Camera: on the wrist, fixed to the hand. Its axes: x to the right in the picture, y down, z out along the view.
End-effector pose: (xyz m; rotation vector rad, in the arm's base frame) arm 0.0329 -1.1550 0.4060 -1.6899 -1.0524 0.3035
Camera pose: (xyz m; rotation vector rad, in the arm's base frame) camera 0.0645 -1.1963 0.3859 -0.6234 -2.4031 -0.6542
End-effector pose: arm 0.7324 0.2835 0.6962 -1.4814 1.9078 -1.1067
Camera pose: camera 0.6884 0.3166 0.6877 2.8312 -0.3525 0.7717
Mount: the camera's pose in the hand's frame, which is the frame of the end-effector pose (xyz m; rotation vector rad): -0.0191 0.0346 -0.0393 -0.3274 -0.3404 -1.5715
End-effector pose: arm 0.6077 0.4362 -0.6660 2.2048 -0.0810 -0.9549
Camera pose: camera 0.6271 0.4401 -0.6139 1.4623 1.7000 -1.8836
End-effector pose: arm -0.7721 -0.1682 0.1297 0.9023 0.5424 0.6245
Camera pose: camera -0.8207 -0.1439 0.1420 0.0743 0.6357 -0.8396
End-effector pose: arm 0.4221 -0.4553 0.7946 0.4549 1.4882 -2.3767
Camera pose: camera 0.4578 -0.4326 0.7583 1.0293 -1.4383 1.5799
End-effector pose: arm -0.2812 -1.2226 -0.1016 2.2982 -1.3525 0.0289
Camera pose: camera -0.3113 -1.2050 -0.0581 2.4504 0.5917 -0.9888
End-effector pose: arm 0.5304 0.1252 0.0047 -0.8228 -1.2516 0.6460
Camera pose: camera 0.5653 0.1222 -0.0386 0.2020 -1.8716 -0.7381
